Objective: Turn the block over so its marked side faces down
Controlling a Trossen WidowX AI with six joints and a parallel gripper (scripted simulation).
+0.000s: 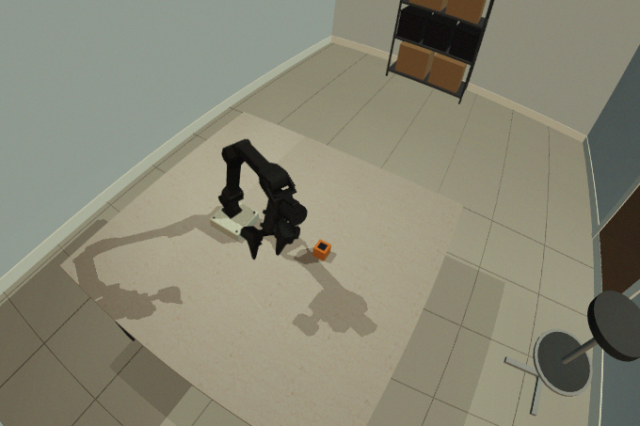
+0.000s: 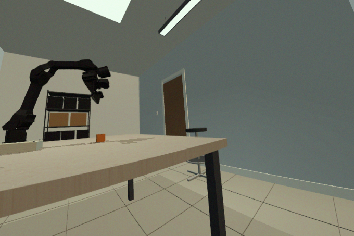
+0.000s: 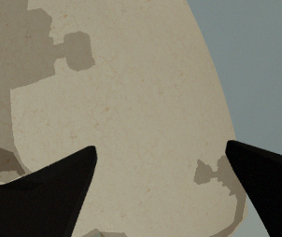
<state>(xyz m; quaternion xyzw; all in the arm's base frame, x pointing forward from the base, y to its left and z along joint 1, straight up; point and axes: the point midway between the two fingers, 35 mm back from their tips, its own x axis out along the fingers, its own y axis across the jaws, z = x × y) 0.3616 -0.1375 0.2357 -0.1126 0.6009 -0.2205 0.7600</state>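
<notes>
My gripper tip is 280 mm to the right of the orange block, 210 mm above it and 10 mm short of it.
</notes>
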